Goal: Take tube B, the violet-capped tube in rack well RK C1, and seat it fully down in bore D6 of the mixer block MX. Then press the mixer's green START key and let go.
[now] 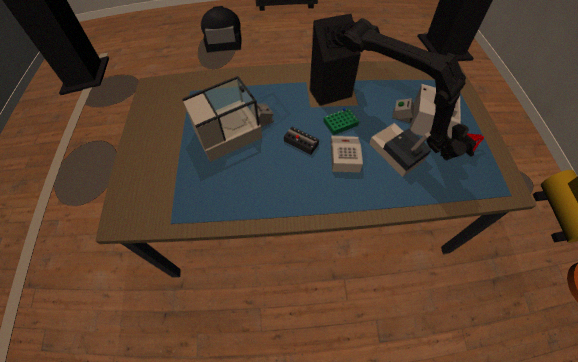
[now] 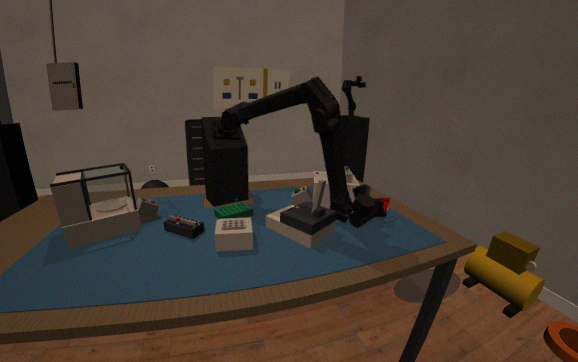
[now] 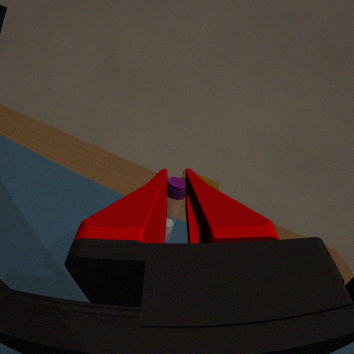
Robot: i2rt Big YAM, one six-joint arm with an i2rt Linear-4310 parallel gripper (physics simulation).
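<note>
My gripper is above the right end of the blue mat, with its red fingers shut on tube B. The tube's violet cap shows between the fingertips, with its pale lower end below. A white housing, seemingly the mixer, stands behind the forearm, which hides part of it; its bores cannot be made out. A small grey box with a green key stands beside it. A green rack lies near the arm base; its well labels are unreadable.
A white device with a dark top and upright lever stands left of the gripper. A keypad box, a black rack and a glass-walled balance stand further left.
</note>
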